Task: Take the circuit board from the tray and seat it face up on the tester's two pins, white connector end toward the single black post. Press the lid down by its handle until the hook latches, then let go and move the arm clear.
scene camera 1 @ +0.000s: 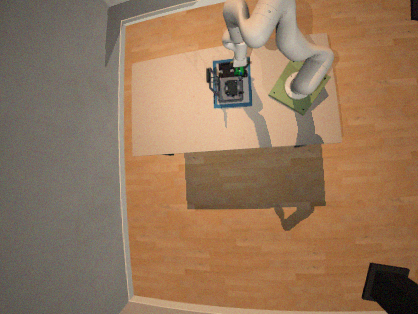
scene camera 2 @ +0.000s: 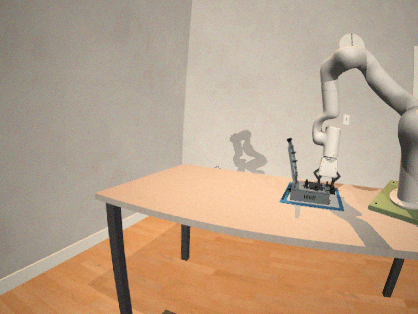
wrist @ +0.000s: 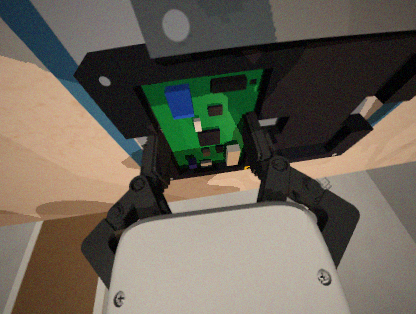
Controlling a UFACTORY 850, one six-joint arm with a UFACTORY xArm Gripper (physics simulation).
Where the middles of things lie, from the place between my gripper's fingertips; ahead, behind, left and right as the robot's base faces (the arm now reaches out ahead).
Right now the green circuit board (wrist: pixel 202 118) is right at my hand.
